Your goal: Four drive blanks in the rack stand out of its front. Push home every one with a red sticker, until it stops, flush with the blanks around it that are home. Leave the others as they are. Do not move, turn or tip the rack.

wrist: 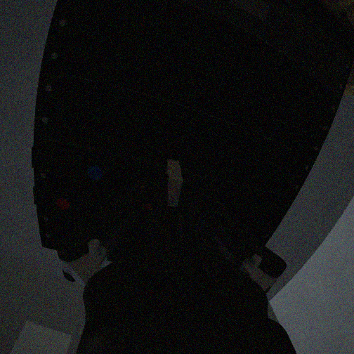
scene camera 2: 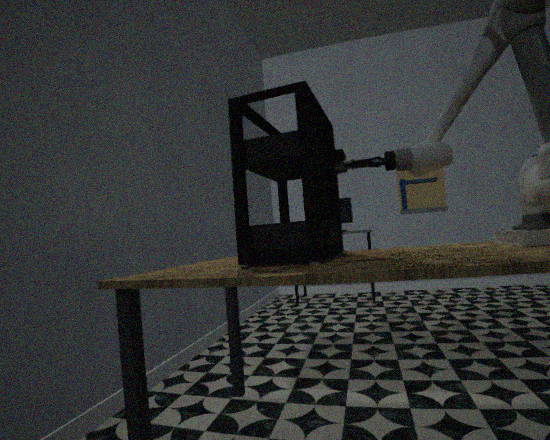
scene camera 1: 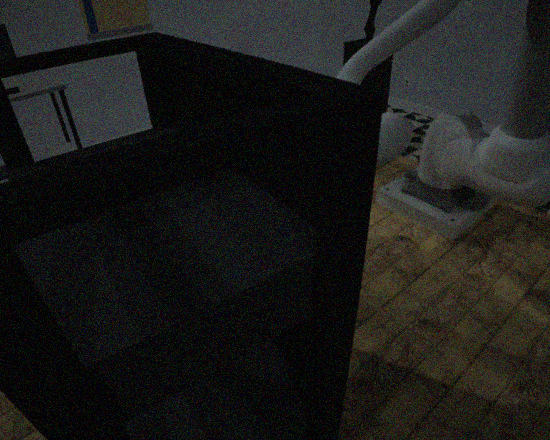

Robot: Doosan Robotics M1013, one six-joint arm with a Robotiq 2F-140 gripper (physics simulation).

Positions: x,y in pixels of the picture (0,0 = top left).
Labels:
black rack: wrist 275,75; scene camera 2; scene camera 1
same spot on black rack: (scene camera 2: pixel 308 153) = (scene camera 1: pixel 348 325)

